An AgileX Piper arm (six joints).
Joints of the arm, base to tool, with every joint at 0 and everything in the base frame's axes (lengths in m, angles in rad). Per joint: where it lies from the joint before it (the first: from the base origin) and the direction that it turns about. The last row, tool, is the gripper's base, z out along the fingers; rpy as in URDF.
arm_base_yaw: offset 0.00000 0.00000 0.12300 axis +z
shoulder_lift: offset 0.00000 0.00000 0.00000 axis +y
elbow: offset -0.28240 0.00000 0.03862 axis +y
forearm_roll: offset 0.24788 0.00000 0.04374 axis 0.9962 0 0.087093
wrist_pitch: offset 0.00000 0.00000 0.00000 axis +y
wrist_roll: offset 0.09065 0.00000 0.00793 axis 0.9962 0 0.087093
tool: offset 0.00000 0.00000 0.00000 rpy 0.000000 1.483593 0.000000
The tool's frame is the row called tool.
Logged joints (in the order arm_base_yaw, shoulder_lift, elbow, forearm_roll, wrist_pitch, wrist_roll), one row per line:
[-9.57, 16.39, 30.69, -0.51, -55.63, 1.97]
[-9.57, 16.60, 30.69, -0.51, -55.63, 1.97]
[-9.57, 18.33, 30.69, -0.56, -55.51, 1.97]
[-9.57, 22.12, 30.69, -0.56, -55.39, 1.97]
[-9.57, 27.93, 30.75, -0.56, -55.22, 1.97]
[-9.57, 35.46, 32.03, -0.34, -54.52, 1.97]
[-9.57, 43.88, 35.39, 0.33, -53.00, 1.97]
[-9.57, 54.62, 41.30, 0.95, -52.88, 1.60]
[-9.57, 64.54, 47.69, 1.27, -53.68, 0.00]
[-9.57, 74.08, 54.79, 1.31, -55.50, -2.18]
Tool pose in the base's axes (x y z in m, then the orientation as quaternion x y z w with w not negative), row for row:
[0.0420, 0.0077, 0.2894, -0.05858, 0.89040, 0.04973, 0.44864]
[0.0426, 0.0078, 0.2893, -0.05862, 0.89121, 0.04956, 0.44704]
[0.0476, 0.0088, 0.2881, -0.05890, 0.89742, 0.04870, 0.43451]
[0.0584, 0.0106, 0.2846, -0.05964, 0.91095, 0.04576, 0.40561]
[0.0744, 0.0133, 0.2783, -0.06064, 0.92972, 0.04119, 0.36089]
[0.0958, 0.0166, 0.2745, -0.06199, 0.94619, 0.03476, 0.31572]
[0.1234, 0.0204, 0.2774, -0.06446, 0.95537, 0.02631, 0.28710]
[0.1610, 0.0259, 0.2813, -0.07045, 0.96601, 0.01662, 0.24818]
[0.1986, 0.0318, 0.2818, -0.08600, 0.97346, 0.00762, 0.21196]
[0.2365, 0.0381, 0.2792, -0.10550, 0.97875, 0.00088, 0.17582]
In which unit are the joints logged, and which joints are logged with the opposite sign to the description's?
The joints are logged in degrees. Opposite sign: arm_base_yaw, elbow, forearm_roll, wrist_pitch.
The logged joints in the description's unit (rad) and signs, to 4 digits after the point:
[0.1670, 0.2861, -0.5356, 0.0089, 0.9709, 0.0344]
[0.1670, 0.2897, -0.5356, 0.0089, 0.9709, 0.0344]
[0.1670, 0.3199, -0.5356, 0.0098, 0.9688, 0.0344]
[0.1670, 0.3861, -0.5356, 0.0098, 0.9667, 0.0344]
[0.1670, 0.4875, -0.5367, 0.0098, 0.9638, 0.0344]
[0.1670, 0.6189, -0.5590, 0.0059, 0.9516, 0.0344]
[0.1670, 0.7659, -0.6177, -0.0058, 0.9250, 0.0344]
[0.1670, 0.9533, -0.7208, -0.0166, 0.9229, 0.0279]
[0.1670, 1.1264, -0.8323, -0.0222, 0.9369, 0.0000]
[0.1670, 1.2929, -0.9563, -0.0229, 0.9687, -0.0380]

